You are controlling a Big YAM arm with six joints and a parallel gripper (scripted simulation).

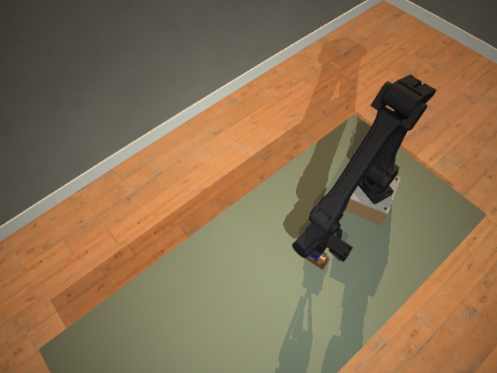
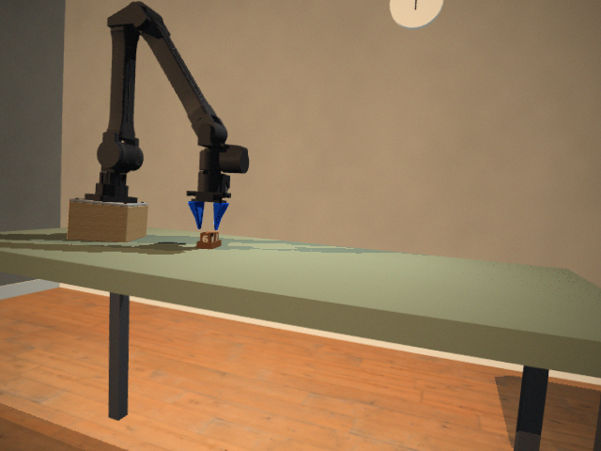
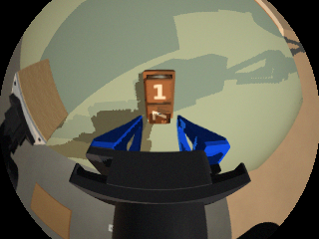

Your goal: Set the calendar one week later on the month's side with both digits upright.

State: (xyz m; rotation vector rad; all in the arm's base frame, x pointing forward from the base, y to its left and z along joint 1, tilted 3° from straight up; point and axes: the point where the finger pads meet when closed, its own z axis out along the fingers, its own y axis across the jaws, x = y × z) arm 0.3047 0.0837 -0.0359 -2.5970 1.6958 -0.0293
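Now: the brown digit cube 3 cm below my hand. The rest, counted from my hand: brown tray (5 cm below, 1 cm to the left, 1 cm behind).
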